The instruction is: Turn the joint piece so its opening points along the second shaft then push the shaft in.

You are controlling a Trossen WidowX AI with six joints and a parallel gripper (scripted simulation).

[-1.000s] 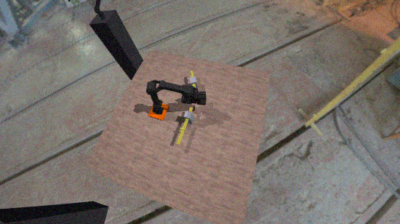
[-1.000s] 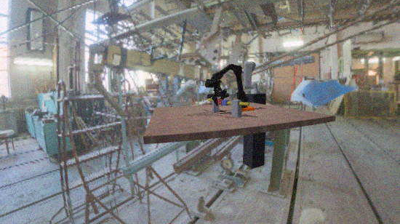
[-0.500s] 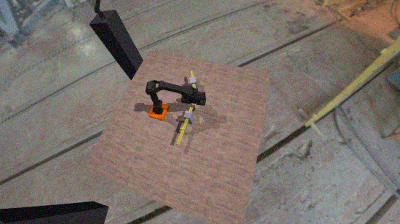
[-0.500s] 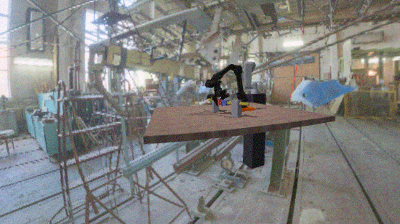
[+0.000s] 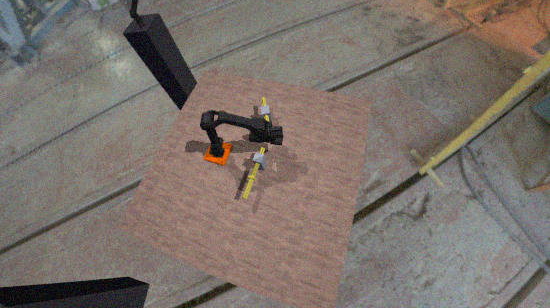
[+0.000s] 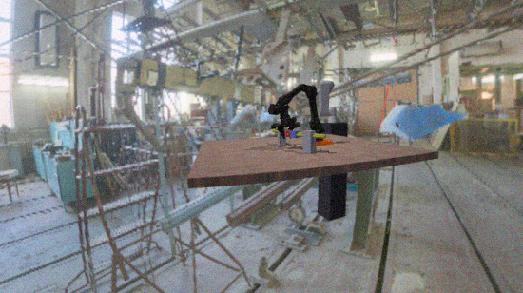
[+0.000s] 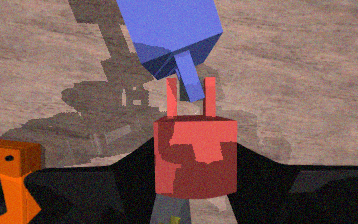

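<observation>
Right now the red joint piece is 1 cm to the left of my gripper tip and 3 cm above it.
</observation>
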